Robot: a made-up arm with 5 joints. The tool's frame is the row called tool. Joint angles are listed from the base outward. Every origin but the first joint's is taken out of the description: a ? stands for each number. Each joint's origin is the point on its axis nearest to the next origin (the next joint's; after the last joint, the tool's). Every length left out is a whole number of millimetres.
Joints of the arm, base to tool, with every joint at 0 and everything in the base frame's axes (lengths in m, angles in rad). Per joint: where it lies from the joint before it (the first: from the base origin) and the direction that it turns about. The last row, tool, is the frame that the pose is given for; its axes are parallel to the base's.
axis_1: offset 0 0 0.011 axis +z
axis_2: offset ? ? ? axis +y
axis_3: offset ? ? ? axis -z
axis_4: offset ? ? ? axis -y
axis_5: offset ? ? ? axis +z
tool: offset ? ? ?
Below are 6 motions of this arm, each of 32 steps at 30 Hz.
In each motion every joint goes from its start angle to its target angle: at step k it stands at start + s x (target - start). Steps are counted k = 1, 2, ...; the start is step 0. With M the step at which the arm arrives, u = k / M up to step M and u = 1 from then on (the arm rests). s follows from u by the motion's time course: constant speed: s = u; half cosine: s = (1 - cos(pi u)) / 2; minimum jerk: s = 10 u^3 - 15 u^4 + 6 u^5.
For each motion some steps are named. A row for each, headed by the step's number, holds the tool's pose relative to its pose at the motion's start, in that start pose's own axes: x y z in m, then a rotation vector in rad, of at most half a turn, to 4 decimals.
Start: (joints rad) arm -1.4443 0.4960 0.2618 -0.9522 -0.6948
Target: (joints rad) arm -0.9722 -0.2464 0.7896 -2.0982 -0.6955
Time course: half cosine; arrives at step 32
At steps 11, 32:
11: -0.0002 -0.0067 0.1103 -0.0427 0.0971 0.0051
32: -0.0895 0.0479 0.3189 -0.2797 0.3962 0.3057

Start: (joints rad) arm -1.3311 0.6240 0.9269 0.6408 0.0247
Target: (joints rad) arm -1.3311 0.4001 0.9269 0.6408 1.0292
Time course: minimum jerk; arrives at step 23
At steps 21, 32:
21: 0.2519 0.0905 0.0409 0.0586 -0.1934 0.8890
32: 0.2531 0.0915 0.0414 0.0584 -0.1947 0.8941

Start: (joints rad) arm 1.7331 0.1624 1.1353 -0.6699 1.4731
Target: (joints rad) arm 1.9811 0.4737 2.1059 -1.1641 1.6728
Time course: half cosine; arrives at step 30
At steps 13, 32:
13: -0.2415 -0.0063 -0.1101 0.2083 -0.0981 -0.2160
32: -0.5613 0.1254 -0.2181 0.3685 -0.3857 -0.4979

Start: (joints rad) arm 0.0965 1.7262 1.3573 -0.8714 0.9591
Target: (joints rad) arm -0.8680 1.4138 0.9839 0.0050 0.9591
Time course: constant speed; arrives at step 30
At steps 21, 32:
21: 0.2271 0.3484 -0.3018 0.0921 -0.1890 0.4602
32: 0.2219 0.5139 -0.3684 0.2030 -0.3846 0.5643

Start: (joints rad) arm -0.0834 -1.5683 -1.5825 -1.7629 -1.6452
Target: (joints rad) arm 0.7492 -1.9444 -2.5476 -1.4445 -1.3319
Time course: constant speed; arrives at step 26
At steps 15, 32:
15: -0.1093 -0.1982 -0.0260 0.5698 -0.4665 -0.2225
32: -0.1568 -0.2407 -0.0799 0.7824 -0.7892 -0.4783

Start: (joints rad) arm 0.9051 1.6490 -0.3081 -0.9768 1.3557
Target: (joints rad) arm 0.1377 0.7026 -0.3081 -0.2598 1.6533
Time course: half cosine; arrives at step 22
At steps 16, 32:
16: -0.2034 0.7169 0.6195 -1.4517 -0.5698 0.2698
32: -0.3331 0.8706 0.5755 -1.7394 -0.6930 0.2035

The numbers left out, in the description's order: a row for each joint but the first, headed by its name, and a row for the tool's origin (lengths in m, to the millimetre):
axis_2: -0.089 -0.066 0
axis_3: 0.084 0 -0.406
axis_4: 0.285 -0.01 0
axis_5: 0.167 0 0.172
tool: -0.029 -0.242 0

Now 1 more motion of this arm.
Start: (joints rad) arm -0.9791 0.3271 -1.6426 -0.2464 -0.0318
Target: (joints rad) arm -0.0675 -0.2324 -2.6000 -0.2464 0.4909
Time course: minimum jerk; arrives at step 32
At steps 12, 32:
12: 0.0748 0.2079 0.0014 -0.2556 0.1035 0.6000
32: -0.2891 0.6159 -0.2837 -0.8839 0.5970 2.1567

